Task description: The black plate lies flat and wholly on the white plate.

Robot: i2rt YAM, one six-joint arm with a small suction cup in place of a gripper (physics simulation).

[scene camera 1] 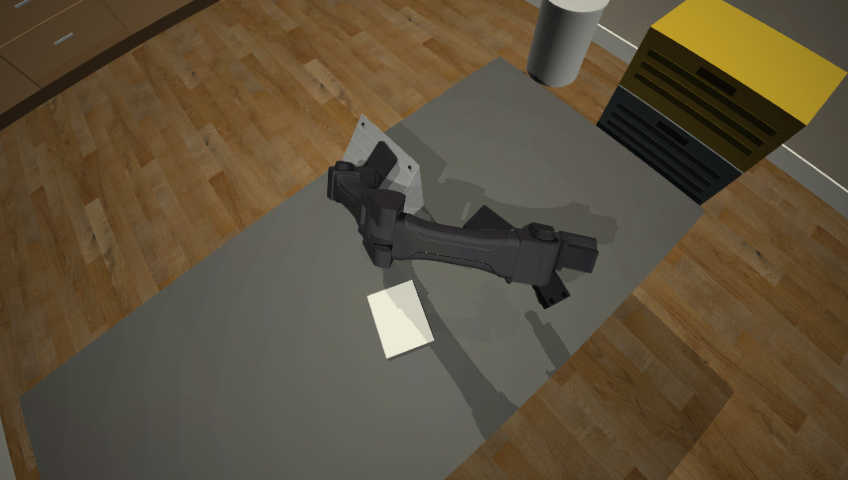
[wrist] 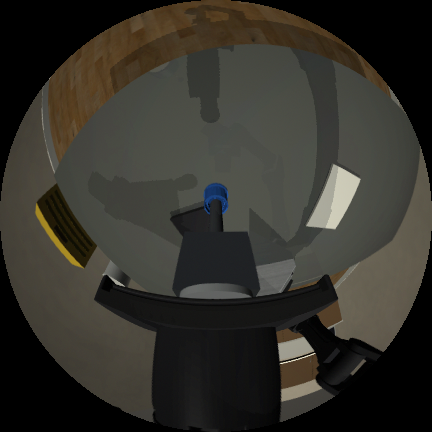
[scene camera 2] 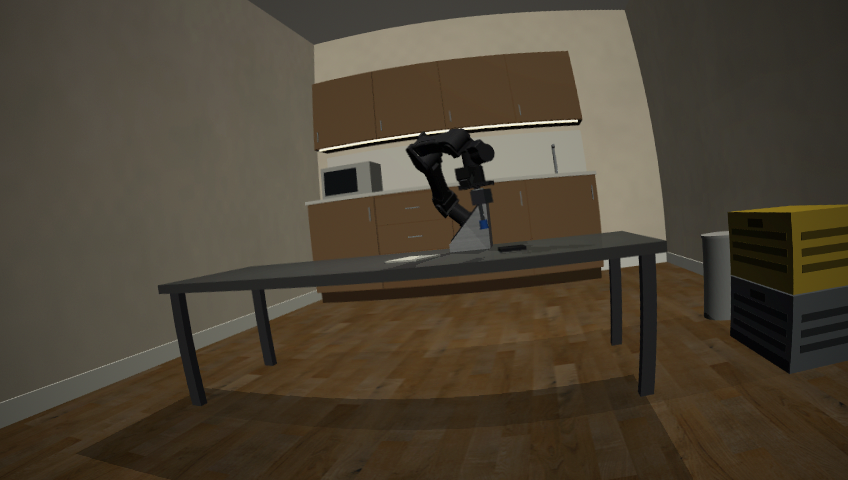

Scene:
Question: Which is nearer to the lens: the black plate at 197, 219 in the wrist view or the white plate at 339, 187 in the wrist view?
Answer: The black plate.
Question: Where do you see a black plate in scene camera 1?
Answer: At 485, 219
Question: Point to my suction cup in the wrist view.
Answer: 213, 189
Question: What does the white plate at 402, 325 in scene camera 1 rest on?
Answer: The table.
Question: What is my suction cup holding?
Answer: Nothing.

